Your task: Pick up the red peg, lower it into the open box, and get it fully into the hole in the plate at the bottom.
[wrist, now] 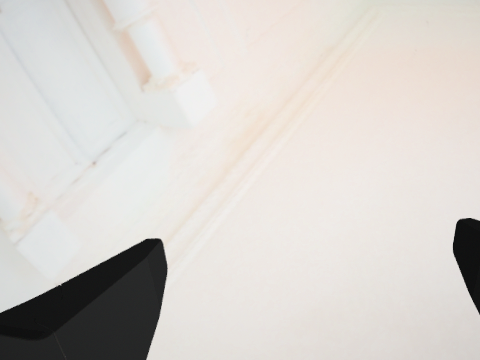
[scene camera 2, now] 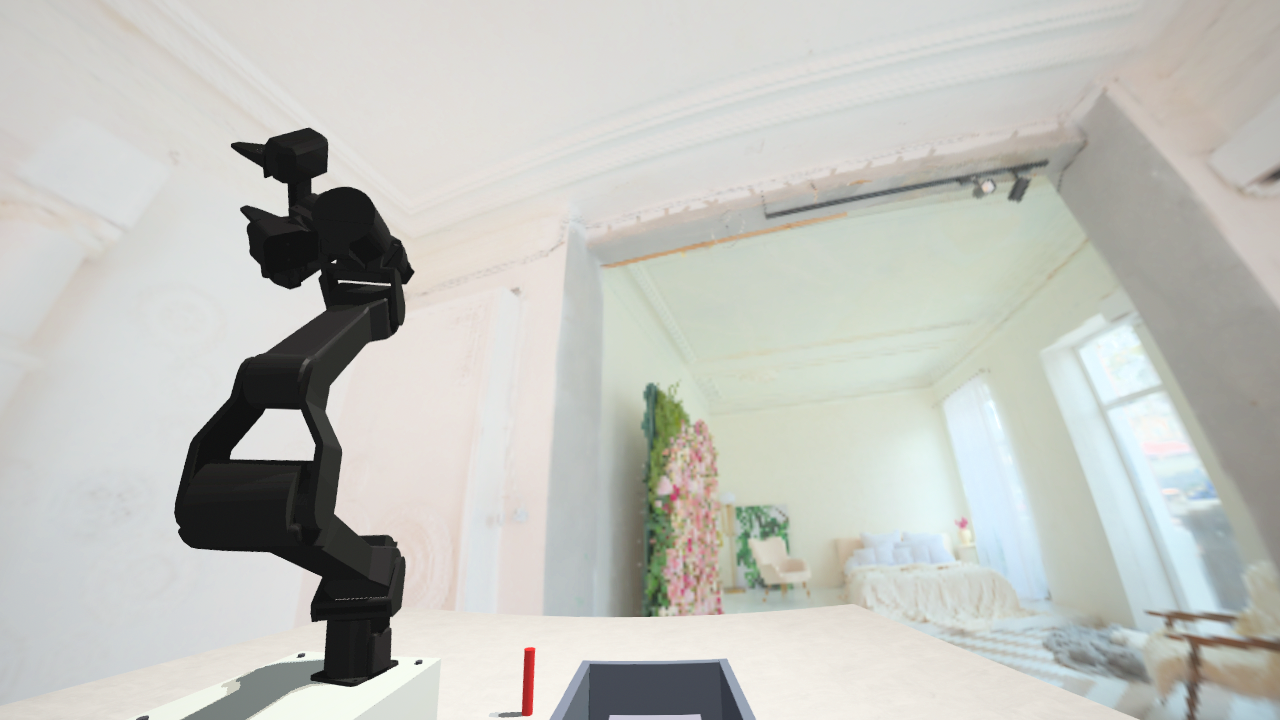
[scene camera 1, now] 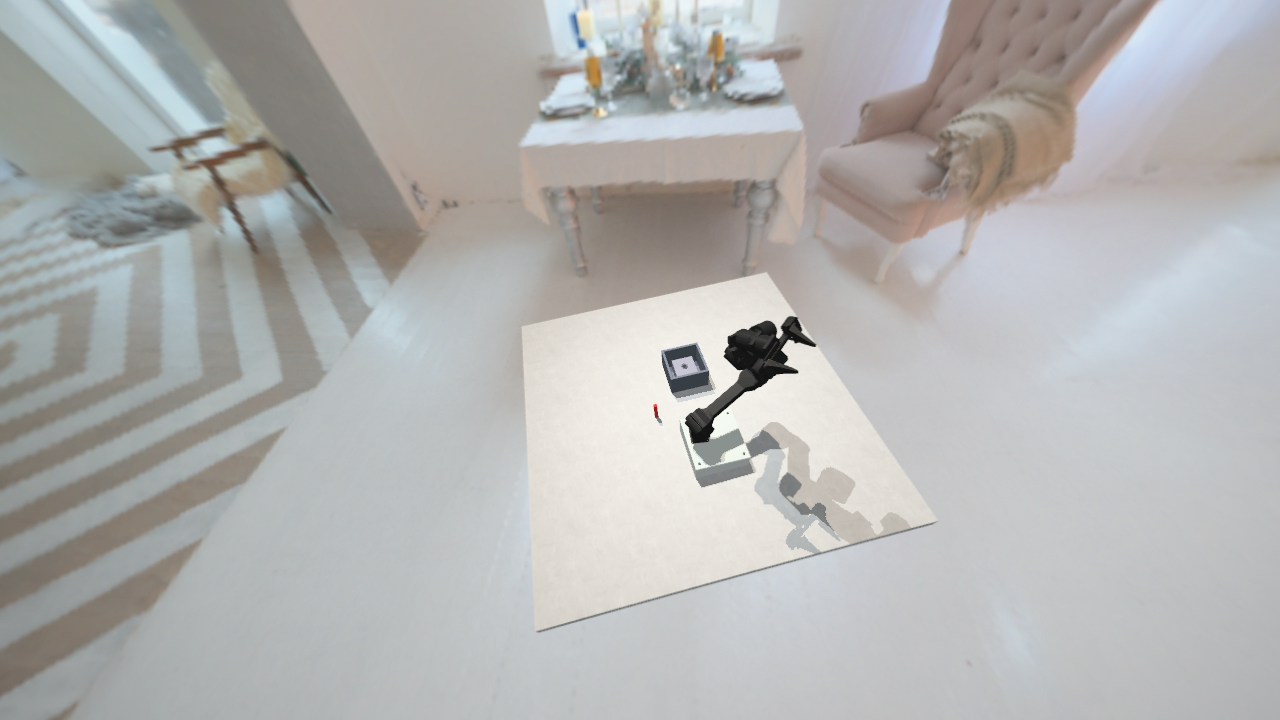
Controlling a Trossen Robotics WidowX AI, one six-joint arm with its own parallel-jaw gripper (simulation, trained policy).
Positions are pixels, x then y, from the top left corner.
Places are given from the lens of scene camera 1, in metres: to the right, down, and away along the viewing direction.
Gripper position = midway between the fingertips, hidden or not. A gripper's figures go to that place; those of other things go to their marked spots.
gripper (scene camera 1: 806,358): 0.41, 0.00, 0.97
grey box (scene camera 1: 697,379): 0.24, 0.08, 1.63
